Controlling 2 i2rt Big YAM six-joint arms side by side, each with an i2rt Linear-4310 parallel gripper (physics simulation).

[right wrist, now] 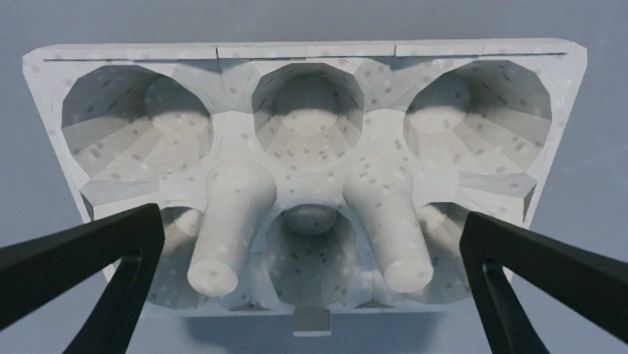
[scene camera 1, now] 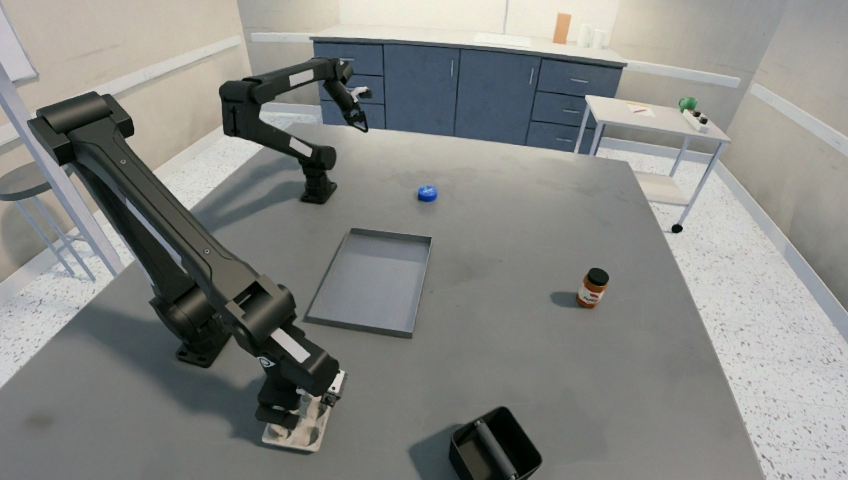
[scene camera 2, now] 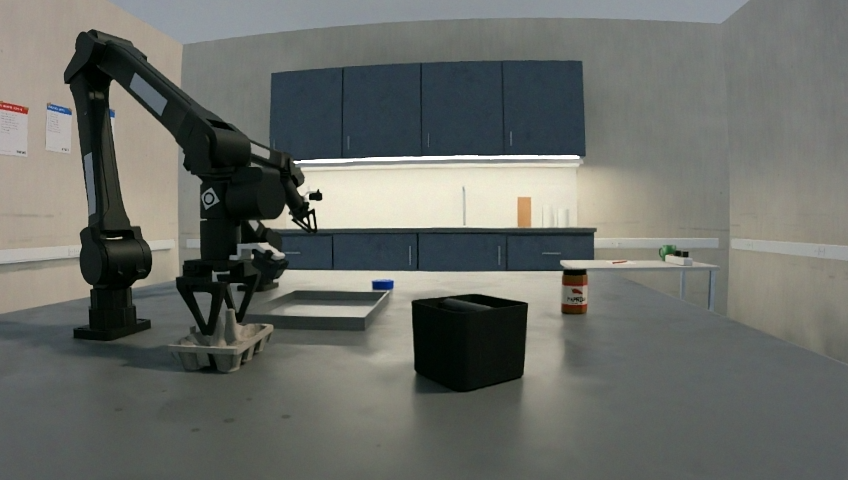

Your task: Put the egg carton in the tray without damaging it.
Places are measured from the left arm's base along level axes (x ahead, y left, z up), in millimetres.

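Pixels of known places: left gripper, fingertip midpoint: (scene camera 1: 364,127) (scene camera 2: 313,232); right gripper, fingertip midpoint: (right wrist: 313,224) (scene camera 1: 300,403) (scene camera 2: 223,328); left arm's base at its link origin: (scene camera 1: 319,193) (scene camera 2: 258,288); right arm's base at its link origin: (scene camera 1: 208,341) (scene camera 2: 113,332).
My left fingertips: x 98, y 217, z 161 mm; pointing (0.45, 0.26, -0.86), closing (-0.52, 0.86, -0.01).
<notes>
Ahead of a thing's pixels: the offset from my left fingertips to its top centre.
The grey egg carton {dx +196, dy -921, dz -95 mm} (scene camera 1: 291,438) (scene camera 2: 220,352) (right wrist: 310,187) lies upright on the table with its cups and two posts facing up. My right gripper (scene camera 1: 306,410) (scene camera 2: 224,327) (right wrist: 313,224) is open over it, pointing down. In the right wrist view its fingers stand apart on either side of the posts, over the outer cups of the lower row. Whether the tips touch the carton is hard to tell. The flat grey tray {dx +220, dy -550, dz -136 mm} (scene camera 1: 380,279) (scene camera 2: 321,324) is empty and sits farther back. My left gripper (scene camera 1: 360,124) (scene camera 2: 310,226) is open and empty, raised above the far part of the table.
A black open box {dx +541, dy -937, dz -68 mm} (scene camera 1: 461,457) (scene camera 2: 467,350) with a dark roller inside stands at the front. A red-labelled jar {dx +752, dy -500, dz -68 mm} (scene camera 1: 590,289) (scene camera 2: 574,293) with a black lid stands at the right. A blue puck-like object {dx +264, dy -144, dz -136 mm} (scene camera 1: 427,193) (scene camera 2: 382,284) lies behind the tray.
</notes>
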